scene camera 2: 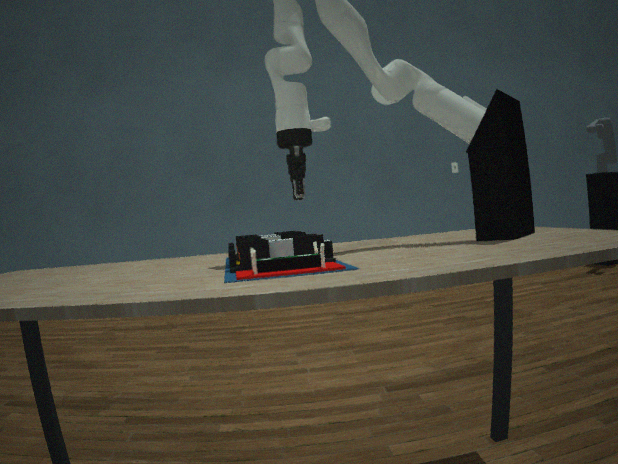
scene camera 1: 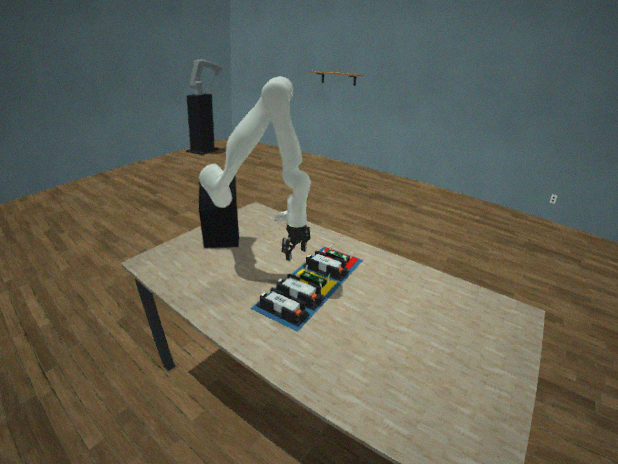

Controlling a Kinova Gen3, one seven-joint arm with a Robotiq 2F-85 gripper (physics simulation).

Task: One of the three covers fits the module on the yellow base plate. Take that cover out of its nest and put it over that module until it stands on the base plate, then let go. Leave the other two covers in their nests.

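Frame: origin at the arm's base, x right, y ahead, z up, level; millimetres.
Seen in the pictures: gripper, fingertip midpoint: [scene camera 2: 299, 198] [scene camera 1: 296, 255]; arm's base, link origin: [scene camera 2: 485, 133] [scene camera 1: 222, 197].
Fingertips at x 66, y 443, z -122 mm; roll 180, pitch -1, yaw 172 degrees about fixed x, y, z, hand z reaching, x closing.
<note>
Offsets run from my fingertips to a thing's top centre. "*": to the spot under its first point.
Three covers with white label tops sit in black nests on a blue board [scene camera 1: 298, 327] [scene camera 2: 230, 278]. The near cover @[dy +55, dx +186, dz -75 mm] [scene camera 1: 282, 302] is at the front end, the middle cover @[dy +60, dx +78, dz -75 mm] [scene camera 1: 299, 287] is beside the yellow base plate @[* dy +142, dx -20, dz -120 mm] [scene camera 1: 328, 288], and the far cover @[* dy +80, dx -117, dz -76 mm] [scene camera 1: 326, 263] lies between the yellow and red plates. A green module @[* dy +70, dx -23, dz -100 mm] [scene camera 1: 313, 278] stands uncovered on the yellow plate. My gripper [scene camera 1: 296, 250] [scene camera 2: 298, 197] is open and empty, pointing down. In the scene camera 2 view it hangs well above the covers. The label texts are too blurred to read surely.
A red plate @[dy +75, dx -246, dz -120 mm] [scene camera 1: 354, 262] [scene camera 2: 292, 273] at the far end carries another green module [scene camera 1: 338, 255] between pale upright posts @[* dy +131, dx -277, dz -99 mm] [scene camera 2: 254, 261]. The arm's black pedestal [scene camera 1: 220, 220] [scene camera 2: 502, 190] stands at the table's back edge.
</note>
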